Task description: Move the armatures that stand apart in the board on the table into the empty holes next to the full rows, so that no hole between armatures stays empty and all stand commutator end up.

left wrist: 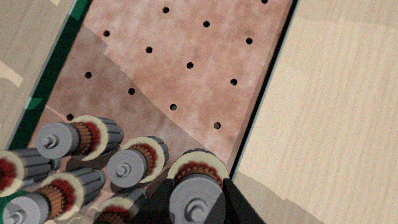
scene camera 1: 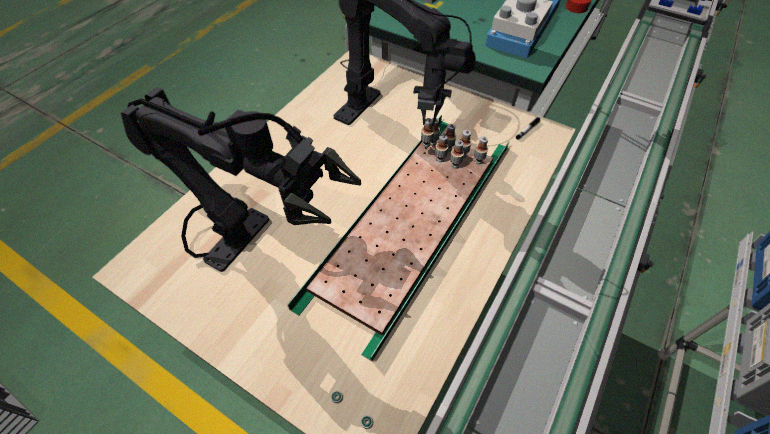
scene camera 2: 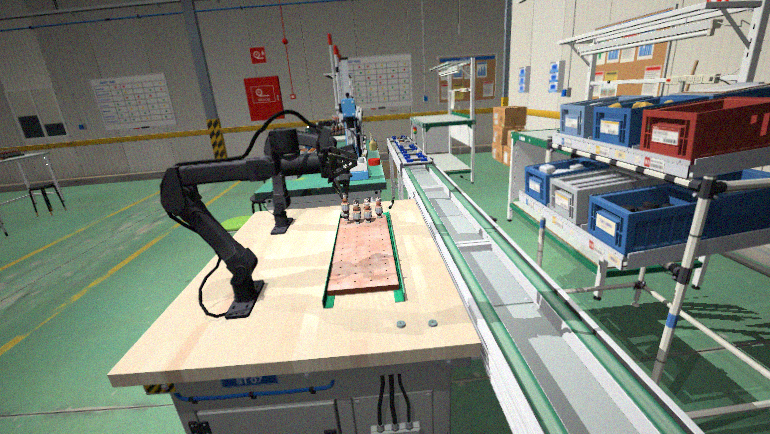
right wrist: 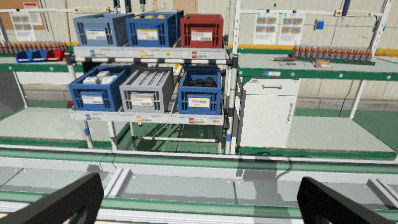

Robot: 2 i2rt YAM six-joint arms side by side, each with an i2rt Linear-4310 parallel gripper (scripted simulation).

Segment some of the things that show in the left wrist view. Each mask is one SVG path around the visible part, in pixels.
My left gripper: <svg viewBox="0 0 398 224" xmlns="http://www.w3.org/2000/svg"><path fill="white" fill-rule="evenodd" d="M224 178L222 190L226 201L226 217L223 224L266 224L232 180ZM172 178L167 178L163 181L128 224L172 224L169 217L170 195L173 191Z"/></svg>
A copper-coloured board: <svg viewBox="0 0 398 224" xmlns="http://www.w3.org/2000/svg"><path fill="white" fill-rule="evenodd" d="M43 181L40 184L23 190L27 192L35 191L40 187ZM93 0L27 148L36 148L35 140L37 133L44 125L52 122L69 123L72 119L82 115L108 118L115 121L123 129L124 139L112 153L93 160L79 161L71 156L61 158L60 168L56 172L49 174L47 178L55 173L80 166L103 170L106 175L105 185L100 189L100 193L95 200L78 212L94 219L99 205L122 189L110 181L107 175L108 161L116 152L121 151L122 147L129 140L135 137L155 136L162 139L168 147L169 159L161 173L150 182L137 183L132 186L143 187L148 193L148 200L166 179L172 164L183 153L191 149L201 148L212 152L225 165L229 176L293 0Z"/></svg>
